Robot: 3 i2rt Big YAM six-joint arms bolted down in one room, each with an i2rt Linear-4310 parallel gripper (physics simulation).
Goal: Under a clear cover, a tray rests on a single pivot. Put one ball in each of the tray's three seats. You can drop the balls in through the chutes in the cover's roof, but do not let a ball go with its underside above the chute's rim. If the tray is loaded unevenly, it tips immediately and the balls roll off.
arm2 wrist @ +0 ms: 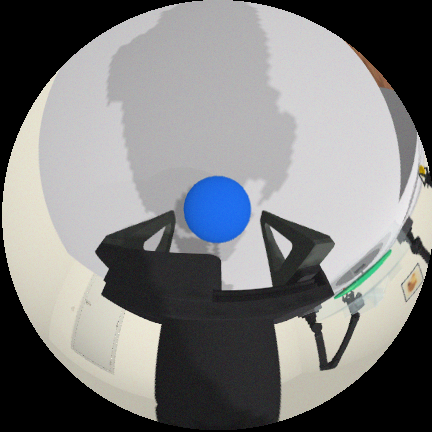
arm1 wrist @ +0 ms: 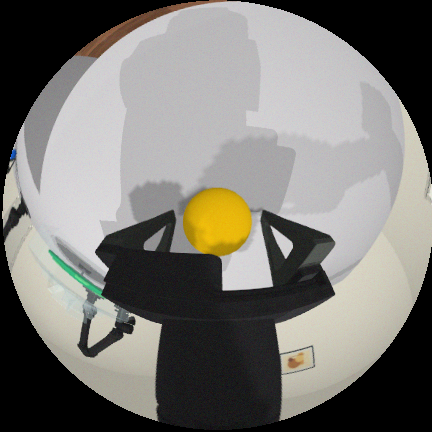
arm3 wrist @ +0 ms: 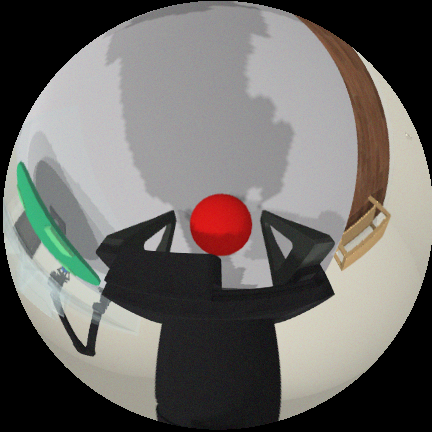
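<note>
In the arm1 wrist view a yellow ball (arm1 wrist: 217, 221) is between the spread fingers of arm1's gripper (arm1 wrist: 218, 212), with a gap on each side; the gripper is open. In the arm2 wrist view a blue ball (arm2 wrist: 217, 209) is between the open fingers of arm2's gripper (arm2 wrist: 218, 212), apart from both. In the arm3 wrist view a red ball (arm3 wrist: 221, 224) is between the open fingers of arm3's gripper (arm3 wrist: 218, 212), apart from both. The green tray (arm1 wrist: 75, 272) (arm2 wrist: 367, 275) (arm3 wrist: 33, 207) is under the clear cover (arm3 wrist: 115, 317). Its seats and the chutes are not clear.
Other arms show beyond the cover as black links (arm1 wrist: 90, 345) (arm2 wrist: 327, 362) (arm3 wrist: 85, 347). A wooden rack (arm3 wrist: 350, 266) is at the right in the arm3 wrist view, beside the brown wooden edge (arm3 wrist: 372, 135). A picture (arm1 wrist: 297, 360) (arm2 wrist: 412, 282) hangs on the wall.
</note>
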